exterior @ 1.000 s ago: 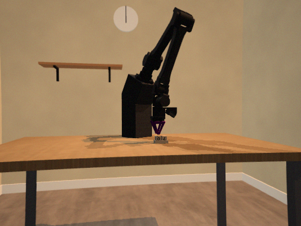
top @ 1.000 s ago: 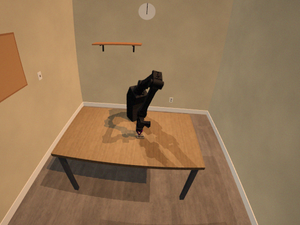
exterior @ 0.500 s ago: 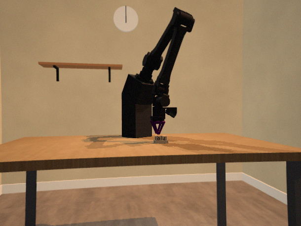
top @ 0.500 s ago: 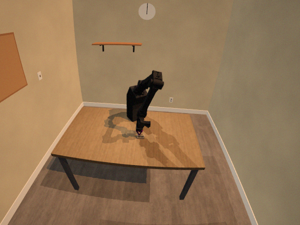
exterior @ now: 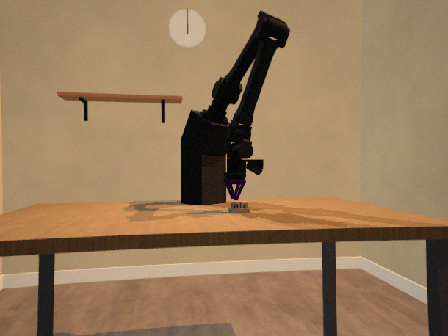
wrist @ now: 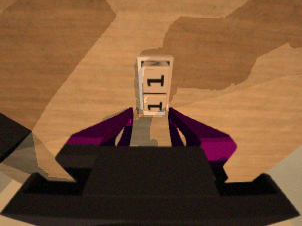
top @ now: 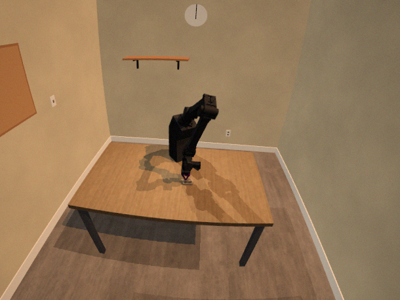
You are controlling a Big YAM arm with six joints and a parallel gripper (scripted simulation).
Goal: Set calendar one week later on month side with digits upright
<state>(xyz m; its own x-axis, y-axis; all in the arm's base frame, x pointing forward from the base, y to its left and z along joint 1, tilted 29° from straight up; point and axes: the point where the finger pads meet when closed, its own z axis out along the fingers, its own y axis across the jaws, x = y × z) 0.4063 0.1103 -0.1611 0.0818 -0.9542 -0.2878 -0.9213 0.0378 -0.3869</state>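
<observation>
My gripper is now 20 mm to the right of the tray and 50 mm above it.
</observation>
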